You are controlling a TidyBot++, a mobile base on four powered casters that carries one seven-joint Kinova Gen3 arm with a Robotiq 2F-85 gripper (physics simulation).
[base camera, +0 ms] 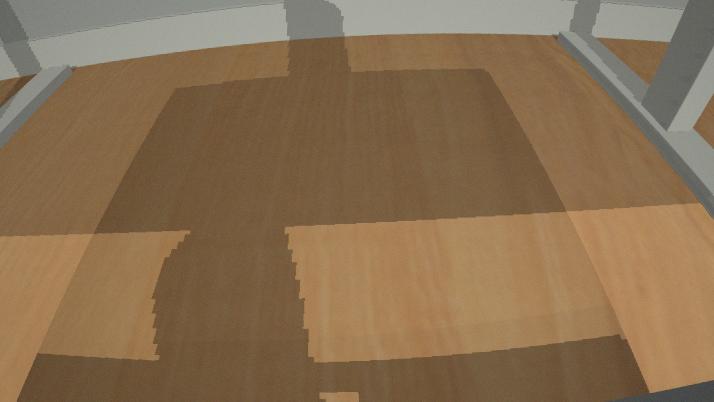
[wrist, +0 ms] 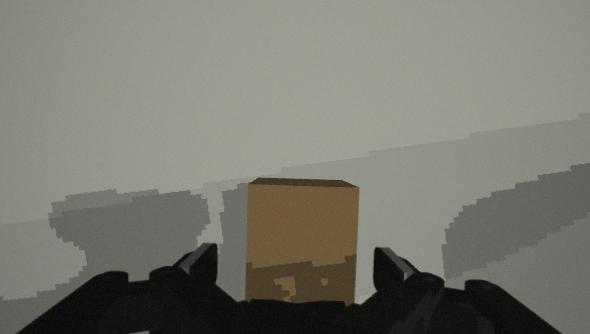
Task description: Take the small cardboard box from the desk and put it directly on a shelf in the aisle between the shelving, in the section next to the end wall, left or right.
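Frame: origin at the arm's base, x ahead, y left, z up, level; millimetres.
Where they show: gripper, between the fingertips: (wrist: 295,262).
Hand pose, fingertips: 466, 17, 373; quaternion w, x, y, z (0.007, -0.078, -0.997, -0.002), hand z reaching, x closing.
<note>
After its pixels a point has its place, as x, y, z.
The small cardboard box (wrist: 302,225) {459, -3, 374} stands on the pale grey desk top (wrist: 300,90) {448, -86, 324} in the wrist view, at the lower middle. Its lower end is hidden behind the gripper's dark body. My gripper (wrist: 295,262) {466, 17, 373} is open, with one fingertip to the left of the box and the other to the right. A gap shows between the box and each fingertip, so neither touches it. In the base camera view neither the box nor the gripper shows. The shelving does not show clearly in either view.
In the base camera view, the wooden floor (base camera: 425,280) {317, -63, -396} carries broad shadows. A grey rail (base camera: 37,97) {777, 687, -376} runs along the left, and another grey rail (base camera: 620,105) with an upright post (base camera: 675,65) {577, -492, -279} stands at the right. A pale wall (base camera: 440,17) {953, -201, -358} crosses the back.
</note>
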